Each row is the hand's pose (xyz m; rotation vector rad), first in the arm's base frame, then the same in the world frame.
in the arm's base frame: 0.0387 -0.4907 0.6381 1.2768 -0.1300 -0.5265
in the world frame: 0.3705 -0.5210 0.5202 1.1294 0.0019 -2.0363
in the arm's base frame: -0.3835 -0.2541 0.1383 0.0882 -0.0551 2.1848
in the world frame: 0.2721 0.1665 0.4785 0.9336 0.0074 0.9267
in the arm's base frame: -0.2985 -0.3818 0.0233 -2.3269 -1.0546 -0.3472
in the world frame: 0.1279 0.1260 0.3588 -2.1395 0.6422 0.0970
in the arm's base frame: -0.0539 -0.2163 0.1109 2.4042 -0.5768 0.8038
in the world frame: 0.3620 -0.0065 0.2087 1.9459 -1.4555 -0.7615
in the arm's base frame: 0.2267 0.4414 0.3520 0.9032 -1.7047 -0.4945
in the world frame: 1.1014 -0.0310 0.0603 -0.1446 -1.1709 -1.6453
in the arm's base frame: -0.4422 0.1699 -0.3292 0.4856 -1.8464 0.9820
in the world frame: 0.4277 0.6912 0.1587 0.0197 -1.1728 -0.2698
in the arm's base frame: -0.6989 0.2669 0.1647 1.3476 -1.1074 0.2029
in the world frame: 0.6741 0.5886 0.6567 0.7917 -0.9799 -1.2725
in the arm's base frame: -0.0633 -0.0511 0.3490 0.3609 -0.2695 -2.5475
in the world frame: 0.6084 -0.0734 0.3461 0.7446 -0.3107 2.5263
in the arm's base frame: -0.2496 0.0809 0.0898 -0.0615 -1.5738 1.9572
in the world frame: 0.5723 0.2668 0.2987 0.0523 -0.9283 0.6888
